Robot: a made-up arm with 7 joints. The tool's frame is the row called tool.
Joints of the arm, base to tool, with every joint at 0 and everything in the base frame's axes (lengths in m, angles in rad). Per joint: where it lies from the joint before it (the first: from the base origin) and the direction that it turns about. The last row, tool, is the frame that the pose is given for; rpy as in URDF.
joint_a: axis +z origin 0 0 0.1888
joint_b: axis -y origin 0 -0.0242 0.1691
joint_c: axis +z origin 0 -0.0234 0.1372
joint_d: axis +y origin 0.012 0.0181 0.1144
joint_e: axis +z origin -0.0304 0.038 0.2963
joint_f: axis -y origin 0 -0.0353 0.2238
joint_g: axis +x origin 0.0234 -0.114 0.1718
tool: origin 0 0 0 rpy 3.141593 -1.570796 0
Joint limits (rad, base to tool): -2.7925..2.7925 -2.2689..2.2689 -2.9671..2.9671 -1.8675..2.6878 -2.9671..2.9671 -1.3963..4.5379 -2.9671..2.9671
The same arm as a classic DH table. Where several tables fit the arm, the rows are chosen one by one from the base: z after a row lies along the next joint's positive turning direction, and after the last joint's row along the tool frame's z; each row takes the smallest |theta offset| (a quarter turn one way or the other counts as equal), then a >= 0, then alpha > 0; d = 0 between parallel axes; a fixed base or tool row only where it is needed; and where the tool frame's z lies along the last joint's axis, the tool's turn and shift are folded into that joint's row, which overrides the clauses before.
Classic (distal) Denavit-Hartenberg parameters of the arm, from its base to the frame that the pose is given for. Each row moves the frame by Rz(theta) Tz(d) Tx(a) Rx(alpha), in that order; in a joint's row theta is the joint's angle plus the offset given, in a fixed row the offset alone. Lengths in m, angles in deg.
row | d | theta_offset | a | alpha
joint_a | 0.3579 | 0 | 0 | 90
joint_b | 0.0476 | 0 | 0 | -90
joint_c | 0.2516 | 0 | 0.012 | -90
joint_d | 0.0561 | 0 | -0.0304 | 90
joint_e | 0.5201 | 0 | 0 | 90
joint_f | 0.1493 | 90 | 0.1718 | 90
joint_g | 0.0234 | 0 | 0 | 0
Joint limits (deg, base to tool): -160..160 -130..130 -170..170 -107..154 -170..170 -80..260 -170..170

